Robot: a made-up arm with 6 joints. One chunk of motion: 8 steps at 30 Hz.
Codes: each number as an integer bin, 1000 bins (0 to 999) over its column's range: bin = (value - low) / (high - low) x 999, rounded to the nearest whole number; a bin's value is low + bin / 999 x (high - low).
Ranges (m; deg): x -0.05..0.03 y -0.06..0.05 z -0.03..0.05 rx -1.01..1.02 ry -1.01..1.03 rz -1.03..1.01
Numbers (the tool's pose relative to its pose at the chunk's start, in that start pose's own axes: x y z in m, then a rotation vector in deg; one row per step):
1: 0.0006 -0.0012 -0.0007 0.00 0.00 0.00
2: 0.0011 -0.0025 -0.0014 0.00 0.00 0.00
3: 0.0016 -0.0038 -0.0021 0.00 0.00 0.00
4: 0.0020 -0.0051 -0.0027 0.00 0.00 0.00
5: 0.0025 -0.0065 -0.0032 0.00 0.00 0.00
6: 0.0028 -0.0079 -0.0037 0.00 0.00 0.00
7: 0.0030 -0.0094 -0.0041 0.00 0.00 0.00
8: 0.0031 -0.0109 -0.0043 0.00 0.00 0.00
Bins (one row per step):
1: 632 534 366 497 495 504
2: 638 522 357 497 495 504
3: 644 510 348 497 495 504
4: 649 499 341 497 495 504
5: 656 486 335 497 495 504
6: 659 473 328 497 495 504
7: 662 460 323 497 495 504
8: 663 446 321 497 495 504

